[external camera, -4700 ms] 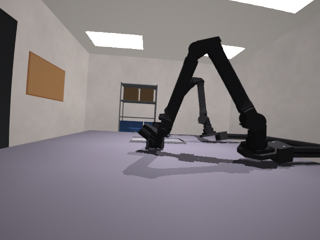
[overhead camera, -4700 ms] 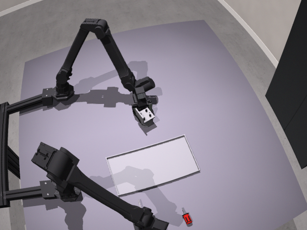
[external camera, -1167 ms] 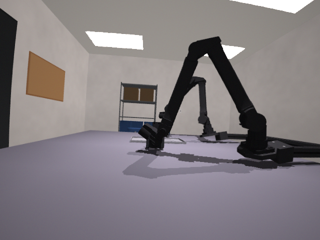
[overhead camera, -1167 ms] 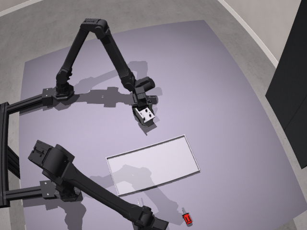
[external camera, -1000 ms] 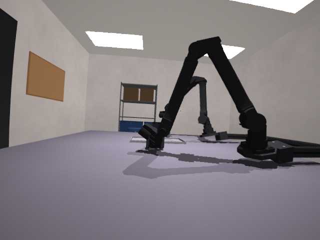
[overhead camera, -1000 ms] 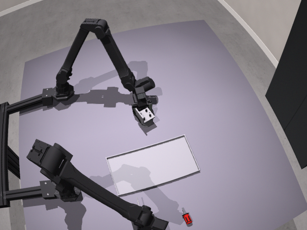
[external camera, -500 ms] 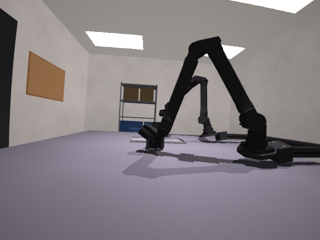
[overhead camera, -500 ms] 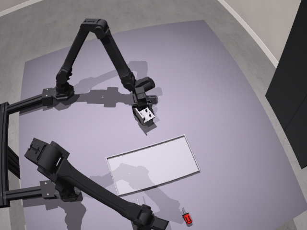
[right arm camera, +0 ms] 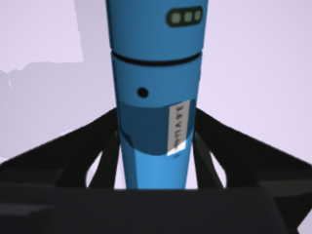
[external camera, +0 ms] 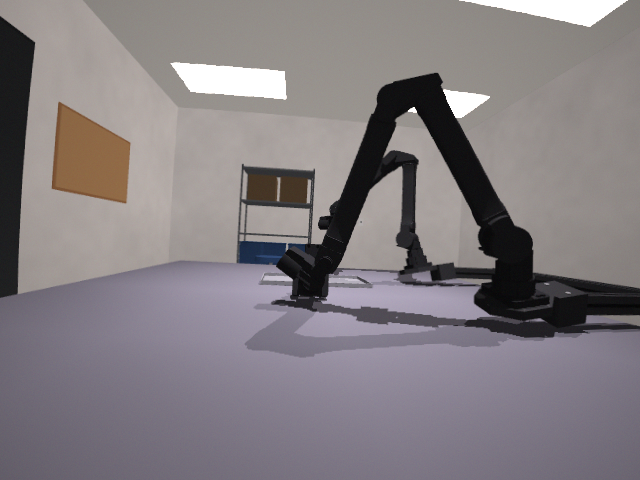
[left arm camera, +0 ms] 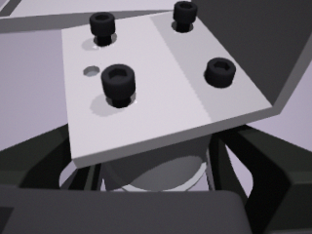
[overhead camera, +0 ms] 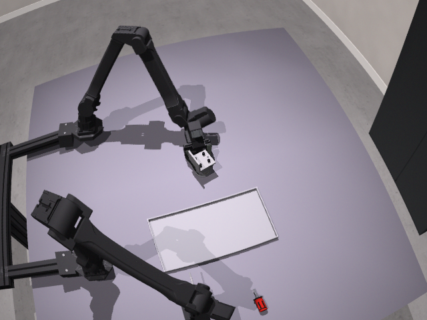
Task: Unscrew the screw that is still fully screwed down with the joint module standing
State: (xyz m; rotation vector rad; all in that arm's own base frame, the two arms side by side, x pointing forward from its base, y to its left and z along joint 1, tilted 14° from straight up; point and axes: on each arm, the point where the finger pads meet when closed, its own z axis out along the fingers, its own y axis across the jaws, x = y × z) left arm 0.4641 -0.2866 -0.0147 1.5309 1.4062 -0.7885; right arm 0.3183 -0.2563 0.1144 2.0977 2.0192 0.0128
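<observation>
Now: the joint module body 1 cm above my left hand. The rest, counted from my left hand: white tray (26 cm to the right, 2 cm below, 2 cm behind); white bracket (5 cm above); red hand screwdriver (57 cm to the right, 8 cm ahead, 1 cm below).
</observation>
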